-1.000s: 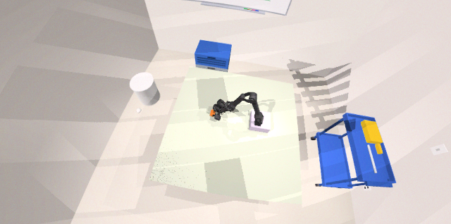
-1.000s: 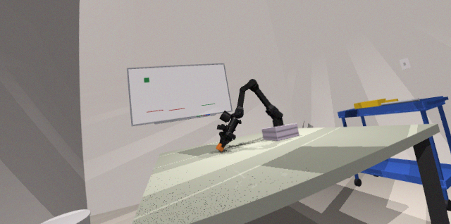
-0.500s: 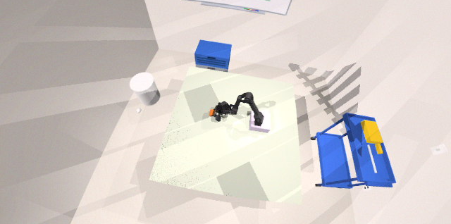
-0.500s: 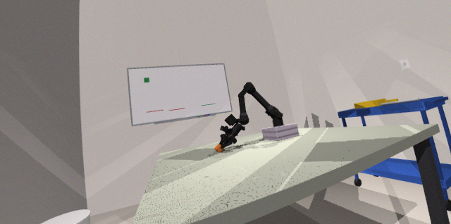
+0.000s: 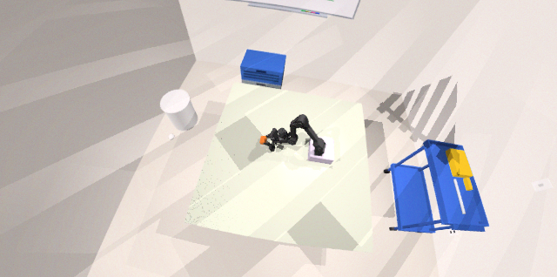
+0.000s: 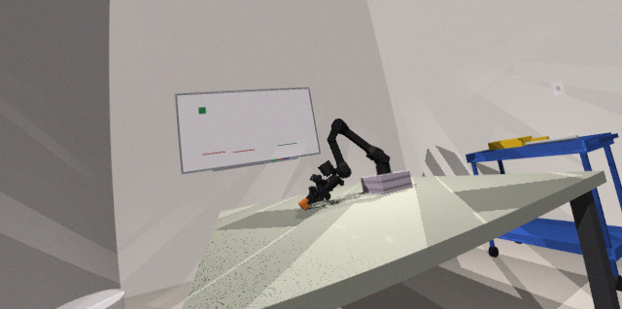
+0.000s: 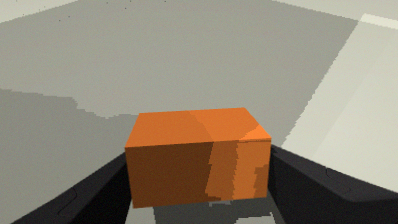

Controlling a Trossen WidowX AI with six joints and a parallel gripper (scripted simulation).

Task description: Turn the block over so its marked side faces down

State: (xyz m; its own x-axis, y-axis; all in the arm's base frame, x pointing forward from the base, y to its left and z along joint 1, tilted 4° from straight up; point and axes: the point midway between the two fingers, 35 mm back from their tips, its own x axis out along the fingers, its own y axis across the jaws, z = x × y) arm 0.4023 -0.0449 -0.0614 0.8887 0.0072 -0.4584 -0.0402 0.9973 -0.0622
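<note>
Now: gripper tip 10 mm above the orange block.
</note>
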